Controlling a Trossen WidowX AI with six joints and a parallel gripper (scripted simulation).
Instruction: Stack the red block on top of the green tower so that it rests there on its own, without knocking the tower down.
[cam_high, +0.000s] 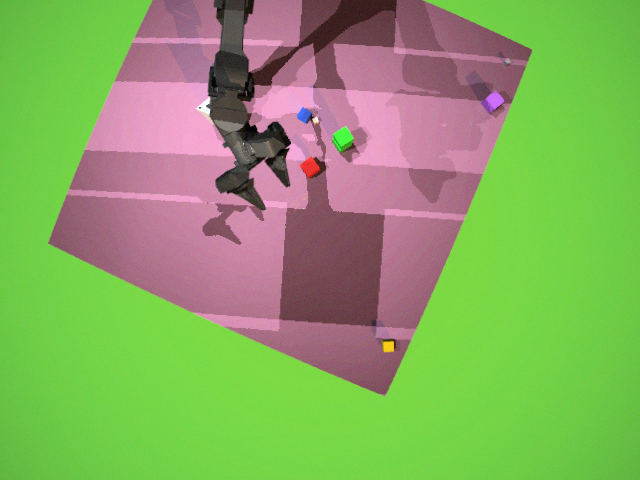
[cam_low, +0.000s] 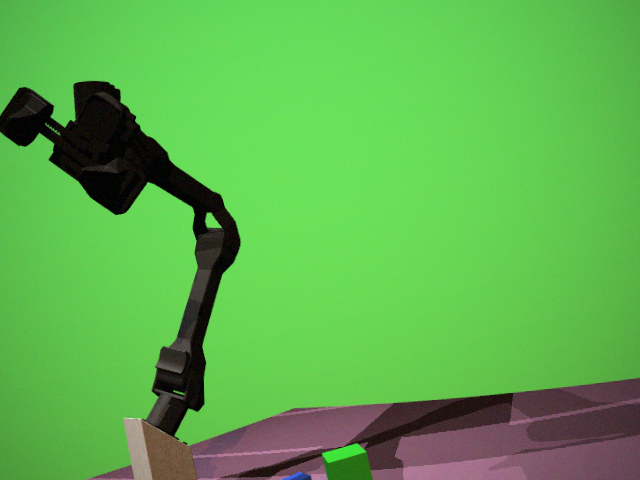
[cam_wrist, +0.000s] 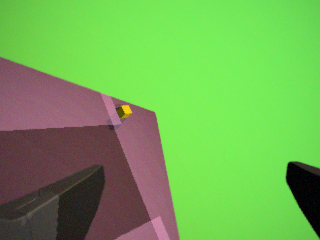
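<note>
My gripper tip is 30 mm past the red block, 150 mm to the right of it and 450 mm above it. The rest, counted from my gripper tip: blue block 140 mm behind, 290 mm to the left, 460 mm below; then yellow block 480 mm ahead, 220 mm to the right, 460 mm below; then small white piece 100 mm behind, 290 mm to the left, 470 mm below.
</note>
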